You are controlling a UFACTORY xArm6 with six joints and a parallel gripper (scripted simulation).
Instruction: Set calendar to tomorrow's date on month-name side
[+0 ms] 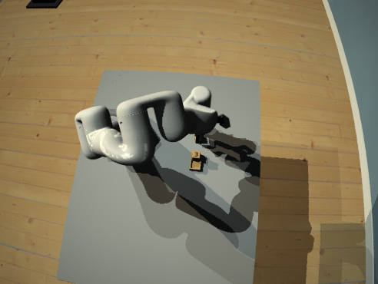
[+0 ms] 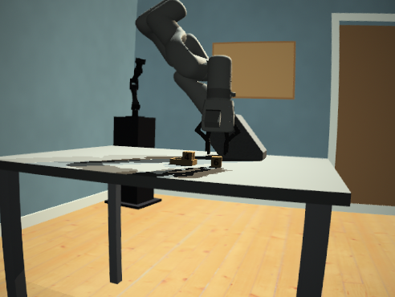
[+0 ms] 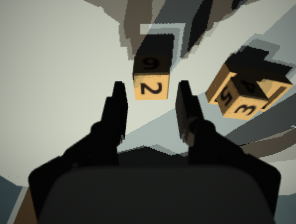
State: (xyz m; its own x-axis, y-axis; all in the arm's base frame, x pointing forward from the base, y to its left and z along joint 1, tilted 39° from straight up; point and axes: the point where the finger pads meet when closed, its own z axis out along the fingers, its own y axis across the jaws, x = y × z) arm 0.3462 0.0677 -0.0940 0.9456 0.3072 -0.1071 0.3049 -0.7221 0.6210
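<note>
Right now my hand is 40 mm above the wooden number cube. From my hand the other things lie so: wooden calendar tray (10 mm ahead, 110 mm to the right, 50 mm below).
</note>
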